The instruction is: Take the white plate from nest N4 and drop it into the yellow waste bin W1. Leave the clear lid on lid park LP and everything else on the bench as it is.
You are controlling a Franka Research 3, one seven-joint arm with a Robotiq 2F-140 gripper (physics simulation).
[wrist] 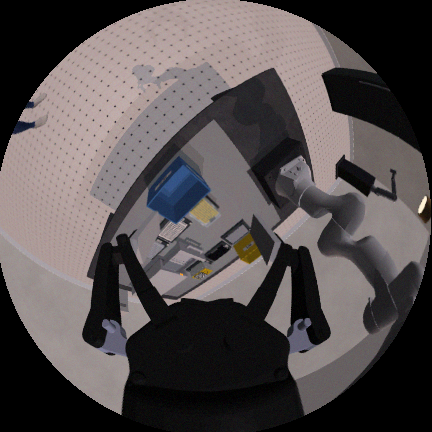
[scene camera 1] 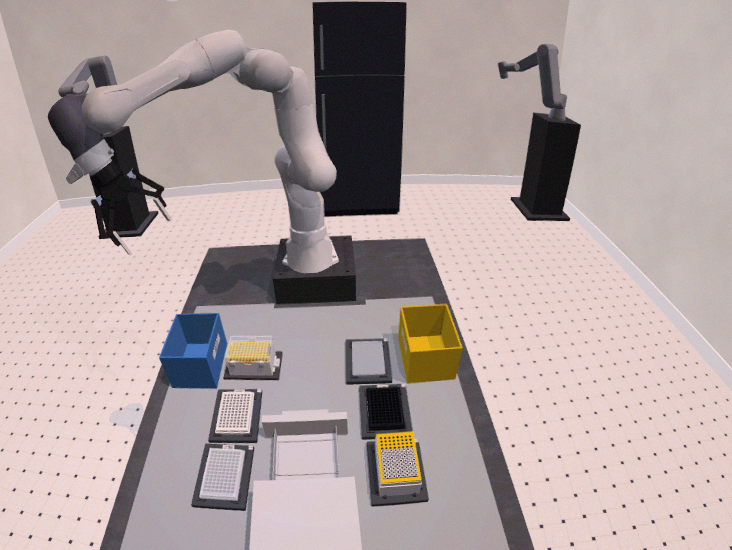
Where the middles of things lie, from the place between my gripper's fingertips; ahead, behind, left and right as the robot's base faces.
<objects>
Now: the flat clear lid (scene camera 1: 368, 360) 80 mm ahead of my hand, 550 mm to the left of it and 360 mm below it. The rest, counted from my hand: black plate (scene camera 1: 385, 412) (250 mm ahead, 580 mm to the left, 360 mm below); yellow-topped rack (scene camera 1: 398, 471) (430 mm ahead, 590 mm to the left, 340 mm below).
</objects>
